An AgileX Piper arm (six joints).
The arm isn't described. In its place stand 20 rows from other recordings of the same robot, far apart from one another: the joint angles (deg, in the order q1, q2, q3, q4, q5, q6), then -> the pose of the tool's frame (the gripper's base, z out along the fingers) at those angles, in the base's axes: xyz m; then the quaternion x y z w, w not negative.
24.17, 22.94, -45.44, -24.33, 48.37, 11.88 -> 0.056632 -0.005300 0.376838 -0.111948 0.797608 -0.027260 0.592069
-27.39, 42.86, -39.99, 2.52, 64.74, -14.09 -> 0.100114 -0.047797 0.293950 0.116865 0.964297 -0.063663 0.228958
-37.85, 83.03, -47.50, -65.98, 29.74, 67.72 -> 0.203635 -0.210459 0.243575 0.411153 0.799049 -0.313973 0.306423
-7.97, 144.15, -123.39, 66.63, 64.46, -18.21 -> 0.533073 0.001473 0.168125 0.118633 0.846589 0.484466 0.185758
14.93, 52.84, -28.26, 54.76, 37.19, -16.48 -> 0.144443 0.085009 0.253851 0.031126 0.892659 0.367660 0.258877
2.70, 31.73, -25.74, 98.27, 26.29, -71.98 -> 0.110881 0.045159 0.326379 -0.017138 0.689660 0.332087 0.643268
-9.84, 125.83, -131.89, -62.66, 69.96, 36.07 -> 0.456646 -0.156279 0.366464 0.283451 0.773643 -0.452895 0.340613
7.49, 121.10, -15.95, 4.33, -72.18, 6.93 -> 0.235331 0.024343 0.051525 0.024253 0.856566 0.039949 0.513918
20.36, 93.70, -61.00, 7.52, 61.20, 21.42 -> 0.269232 0.111044 0.214836 -0.040269 -0.997472 -0.057373 0.011678
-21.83, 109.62, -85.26, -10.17, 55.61, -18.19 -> 0.365494 -0.160693 0.226865 -0.008686 0.988287 -0.118853 0.095325
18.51, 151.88, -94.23, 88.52, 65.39, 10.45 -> 0.408191 0.223876 0.004615 -0.385808 -0.723744 -0.484487 0.304333
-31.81, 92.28, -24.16, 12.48, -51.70, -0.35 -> 0.221718 -0.155685 0.171129 0.310761 0.711793 -0.196798 0.598372
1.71, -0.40, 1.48, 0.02, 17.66, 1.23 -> 0.054368 0.001633 0.177084 -0.003197 0.786625 0.015983 0.617216
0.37, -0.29, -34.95, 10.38, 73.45, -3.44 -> -0.030264 0.015522 0.290183 -0.047679 0.874997 0.075816 0.475772
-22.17, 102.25, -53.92, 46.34, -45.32, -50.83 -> 0.327137 -0.183850 0.223275 0.223108 0.716211 -0.389606 0.534295
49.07, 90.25, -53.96, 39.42, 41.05, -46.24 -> 0.168002 0.251666 0.218675 -0.541161 0.787249 0.261384 0.138068
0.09, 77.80, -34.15, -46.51, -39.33, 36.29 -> 0.267313 0.042262 0.254764 -0.172586 0.735844 0.164736 0.633727
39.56, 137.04, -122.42, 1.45, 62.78, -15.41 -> 0.392962 0.327281 0.180232 -0.452502 0.878468 0.043734 0.147047
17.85, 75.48, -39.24, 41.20, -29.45, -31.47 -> 0.273248 0.057032 0.282482 0.028901 0.752895 0.011129 0.657411
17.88, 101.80, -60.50, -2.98, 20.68, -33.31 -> 0.343367 0.109017 0.184524 -0.432741 0.855453 -0.053708 0.279375
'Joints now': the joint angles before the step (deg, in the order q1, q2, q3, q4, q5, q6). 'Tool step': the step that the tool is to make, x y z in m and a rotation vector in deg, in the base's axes. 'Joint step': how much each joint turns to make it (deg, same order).
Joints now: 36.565 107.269 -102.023 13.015 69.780 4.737
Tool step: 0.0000 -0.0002 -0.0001 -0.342 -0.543 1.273
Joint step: 0.003 -0.008 0.018 -0.130 0.048 -1.374
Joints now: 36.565 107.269 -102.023 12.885 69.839 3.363
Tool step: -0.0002 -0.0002 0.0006 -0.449 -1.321 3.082
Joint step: -0.007 -0.084 -0.002 0.003 -0.002 -3.371
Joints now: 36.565 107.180 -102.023 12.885 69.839 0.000
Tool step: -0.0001 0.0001 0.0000 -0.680 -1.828 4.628
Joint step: 0.001 -0.006 0.016 0.094 -0.012 -5.056
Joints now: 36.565 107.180 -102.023 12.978 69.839 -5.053
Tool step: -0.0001 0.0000 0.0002 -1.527 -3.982 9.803
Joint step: -0.006 -0.024 -0.002 0.069 0.002 -10.714
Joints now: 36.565 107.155 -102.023 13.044 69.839 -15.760
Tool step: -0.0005 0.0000 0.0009 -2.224 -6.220 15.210
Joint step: -0.004 -0.117 0.000 0.223 0.000 -16.636
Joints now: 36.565 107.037 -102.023 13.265 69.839 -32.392
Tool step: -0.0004 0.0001 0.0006 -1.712 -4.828 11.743
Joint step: 0.008 -0.074 -0.005 0.181 0.007 -12.849
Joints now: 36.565 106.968 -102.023 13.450 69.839 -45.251
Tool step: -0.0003 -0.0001 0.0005 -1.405 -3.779 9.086
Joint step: 0.001 -0.066 -0.009 0.057 0.054 -9.942
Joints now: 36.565 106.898 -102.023 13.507 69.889 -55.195
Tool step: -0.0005 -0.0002 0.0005 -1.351 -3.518 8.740
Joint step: -0.007 -0.080 0.002 0.113 0.165 -9.544
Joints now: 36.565 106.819 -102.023 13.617 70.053 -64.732
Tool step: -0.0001 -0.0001 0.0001 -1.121 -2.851 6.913
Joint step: -0.005 -0.011 -0.013 0.001 0.078 -7.561
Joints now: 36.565 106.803 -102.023 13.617 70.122 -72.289
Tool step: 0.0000 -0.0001 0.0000 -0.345 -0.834 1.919
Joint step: -0.001 -0.013 0.015 -0.051 -0.002 -2.104
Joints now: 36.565 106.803 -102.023 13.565 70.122 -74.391
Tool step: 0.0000 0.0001 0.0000 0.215 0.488 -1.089
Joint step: 0.000 0.013 -0.015 0.053 0.002 1.194
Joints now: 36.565 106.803 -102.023 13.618 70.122 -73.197
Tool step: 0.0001 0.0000 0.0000 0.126 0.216 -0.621
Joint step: -0.008 0.000 0.005 0.004 -0.055 0.657
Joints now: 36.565 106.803 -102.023 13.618 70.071 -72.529
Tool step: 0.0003 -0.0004 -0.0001 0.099 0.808 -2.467
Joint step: 0.006 0.001 -0.008 -0.371 0.006 2.708
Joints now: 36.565 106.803 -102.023 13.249 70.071 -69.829
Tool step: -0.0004 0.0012 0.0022 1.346 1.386 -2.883
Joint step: 0.005 -0.002 -0.385 0.804 -0.006 3.175
